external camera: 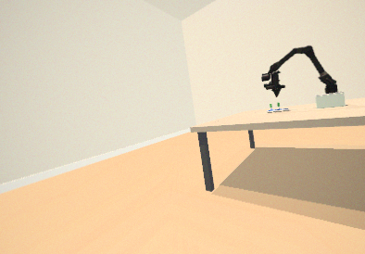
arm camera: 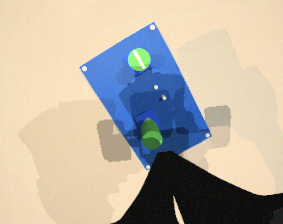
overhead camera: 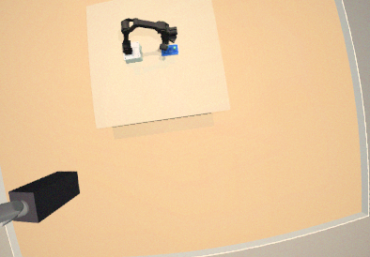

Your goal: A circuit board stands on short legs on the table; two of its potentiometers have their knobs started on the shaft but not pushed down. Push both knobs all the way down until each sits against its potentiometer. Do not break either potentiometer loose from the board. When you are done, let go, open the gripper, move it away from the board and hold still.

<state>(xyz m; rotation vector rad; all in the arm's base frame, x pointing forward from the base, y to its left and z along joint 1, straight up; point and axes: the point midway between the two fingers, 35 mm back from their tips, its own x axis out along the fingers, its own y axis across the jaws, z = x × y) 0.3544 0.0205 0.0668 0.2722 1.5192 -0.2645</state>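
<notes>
Now: the green knob 1 cm behind my gripper tip, 1 cm to the left of it and 7 cm below it.
</notes>
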